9 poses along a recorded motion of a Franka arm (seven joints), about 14 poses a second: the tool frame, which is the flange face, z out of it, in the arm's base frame.
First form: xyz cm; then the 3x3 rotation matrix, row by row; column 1 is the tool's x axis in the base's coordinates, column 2 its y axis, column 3 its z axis. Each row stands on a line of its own.
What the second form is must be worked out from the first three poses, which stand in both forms.
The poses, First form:
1:
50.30 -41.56 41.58
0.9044 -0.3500 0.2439
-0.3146 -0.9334 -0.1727
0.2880 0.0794 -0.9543
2:
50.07 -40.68 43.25
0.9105 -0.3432 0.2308
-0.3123 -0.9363 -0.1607
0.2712 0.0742 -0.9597
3:
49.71 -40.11 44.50
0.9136 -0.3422 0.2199
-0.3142 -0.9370 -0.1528
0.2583 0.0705 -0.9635
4:
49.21 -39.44 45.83
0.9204 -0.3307 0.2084
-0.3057 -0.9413 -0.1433
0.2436 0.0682 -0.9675
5:
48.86 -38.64 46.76
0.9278 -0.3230 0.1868
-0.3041 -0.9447 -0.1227
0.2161 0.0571 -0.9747
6:
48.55 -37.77 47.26
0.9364 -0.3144 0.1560
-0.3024 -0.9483 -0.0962
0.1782 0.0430 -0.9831
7:
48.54 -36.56 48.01
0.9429 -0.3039 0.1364
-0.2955 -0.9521 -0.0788
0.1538 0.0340 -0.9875
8:
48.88 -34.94 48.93
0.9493 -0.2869 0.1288
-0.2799 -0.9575 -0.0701
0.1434 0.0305 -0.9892
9:
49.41 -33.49 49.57
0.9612 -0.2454 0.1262
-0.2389 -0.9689 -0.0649
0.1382 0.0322 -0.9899
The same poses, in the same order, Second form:
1:
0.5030 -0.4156 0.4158
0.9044 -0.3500 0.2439
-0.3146 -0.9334 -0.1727
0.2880 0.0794 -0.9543

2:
0.5007 -0.4068 0.4325
0.9105 -0.3432 0.2308
-0.3123 -0.9363 -0.1607
0.2712 0.0742 -0.9597

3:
0.4971 -0.4011 0.4450
0.9136 -0.3422 0.2199
-0.3142 -0.9370 -0.1528
0.2583 0.0705 -0.9635

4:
0.4921 -0.3944 0.4583
0.9204 -0.3307 0.2084
-0.3057 -0.9413 -0.1433
0.2436 0.0682 -0.9675

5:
0.4886 -0.3864 0.4676
0.9278 -0.3230 0.1868
-0.3041 -0.9447 -0.1227
0.2161 0.0571 -0.9747

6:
0.4855 -0.3777 0.4726
0.9364 -0.3144 0.1560
-0.3024 -0.9483 -0.0962
0.1782 0.0430 -0.9831

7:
0.4854 -0.3656 0.4801
0.9429 -0.3039 0.1364
-0.2955 -0.9521 -0.0788
0.1538 0.0340 -0.9875

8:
0.4888 -0.3494 0.4893
0.9493 -0.2869 0.1288
-0.2799 -0.9575 -0.0701
0.1434 0.0305 -0.9892

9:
0.4941 -0.3349 0.4957
0.9612 -0.2454 0.1262
-0.2389 -0.9689 -0.0649
0.1382 0.0322 -0.9899

